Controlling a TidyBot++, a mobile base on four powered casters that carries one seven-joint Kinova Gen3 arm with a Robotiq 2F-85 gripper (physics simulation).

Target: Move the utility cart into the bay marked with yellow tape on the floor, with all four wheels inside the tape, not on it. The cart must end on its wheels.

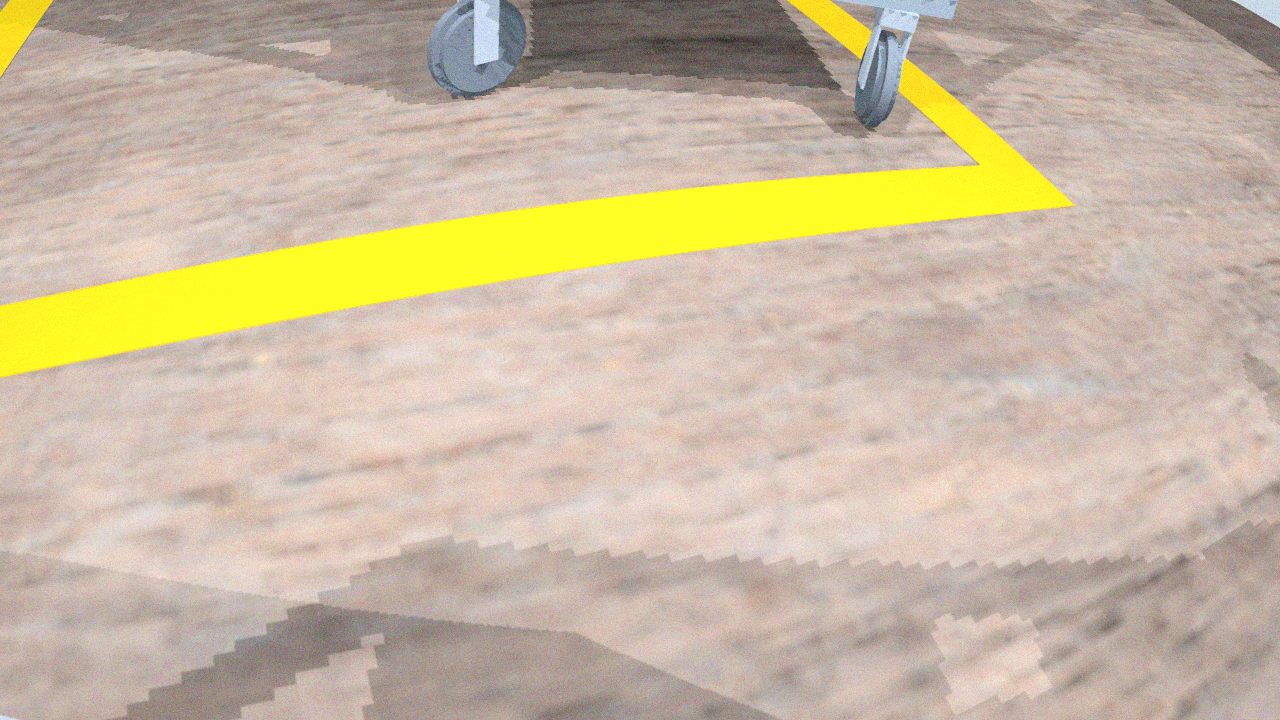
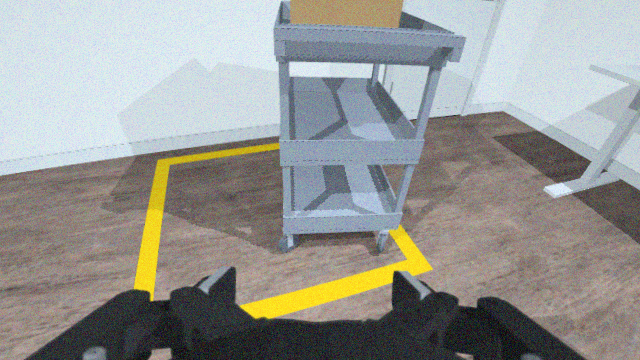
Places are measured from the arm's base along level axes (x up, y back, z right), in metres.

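Pixels of known places: gripper, fingertip midpoint: [image 2: 314, 287].
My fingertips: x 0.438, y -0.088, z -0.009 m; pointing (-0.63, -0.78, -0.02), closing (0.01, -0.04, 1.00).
Note:
Ahead of a thing's pixels: the offset from my fingertips to its top centre. "spot": to the spot under its first point.
The grey three-shelf utility cart [image 2: 350, 152] stands upright, its near end towards me. Its near left wheel {spot: dx -0.779, dy -0.661, dz -0.116 m} [image 1: 476, 49] [image 2: 286, 244] and near right wheel {dx -0.735, dy -0.714, dz +0.269 m} [image 1: 878, 80] [image 2: 381, 241] touch the floor inside the yellow tape [image 1: 537, 237] [image 2: 152, 225], behind the near strip. The near right wheel is close to the right strip, which runs back under the cart. The far wheels are hidden, so their place relative to the tape cannot be told. My gripper [image 2: 314, 287] is open and empty, apart from the cart and on its near side.
A tan box {spot: dx +0.044, dy -0.808, dz +0.042 m} [image 2: 345, 12] stands on the cart's top tray. A white wall [image 2: 60, 75] is behind the bay. A white table-like frame [image 2: 607, 145] stands at the right, its foot on the floor. A pale door is behind the cart.

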